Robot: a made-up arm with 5 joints.
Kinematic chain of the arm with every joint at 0, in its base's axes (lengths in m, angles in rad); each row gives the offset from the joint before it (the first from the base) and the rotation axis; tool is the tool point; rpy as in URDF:
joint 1: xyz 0.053 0 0.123 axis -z
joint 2: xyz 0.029 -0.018 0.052 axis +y
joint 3: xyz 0.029 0 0.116 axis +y
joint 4: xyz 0.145 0 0.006 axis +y
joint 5: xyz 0.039 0.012 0 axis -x
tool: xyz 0 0 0 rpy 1.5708 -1.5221 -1.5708
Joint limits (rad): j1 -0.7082..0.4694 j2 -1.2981..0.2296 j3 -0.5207..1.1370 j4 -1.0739..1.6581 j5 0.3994..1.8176
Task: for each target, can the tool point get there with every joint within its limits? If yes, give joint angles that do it. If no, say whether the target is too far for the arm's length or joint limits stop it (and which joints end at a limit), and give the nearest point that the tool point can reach.
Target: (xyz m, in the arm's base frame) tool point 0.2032 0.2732 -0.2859
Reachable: no: too far | nearest point 0.1686 0.0911 0.1085 | short by 0.436 m
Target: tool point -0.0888 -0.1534 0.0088
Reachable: no: joint limits stop it (at a limit: joint 1, joint 2, joint 3) | nearest point 0.1285 -0.0450 0.1172 | short by 0.266 m
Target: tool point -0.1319 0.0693 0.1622
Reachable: no: joint limits stop it (at a limit: joint 2, joint 3, joint 4) | nearest point -0.0914 0.0541 0.3829 | short by 0.225 m
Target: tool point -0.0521 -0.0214 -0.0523
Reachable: no: joint limits stop it (at a limit: joint 1, joint 2, joint 3) | nearest point 0.1311 -0.0464 0.1137 | short by 0.249 m
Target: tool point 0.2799 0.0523 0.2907
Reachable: yes | joints -0.2525 -0.0644 0.1886 -0.3864 0.8608
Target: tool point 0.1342 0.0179 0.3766
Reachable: yes | joints -0.2892 -1.0532 0.4109 -0.1329 1.6807
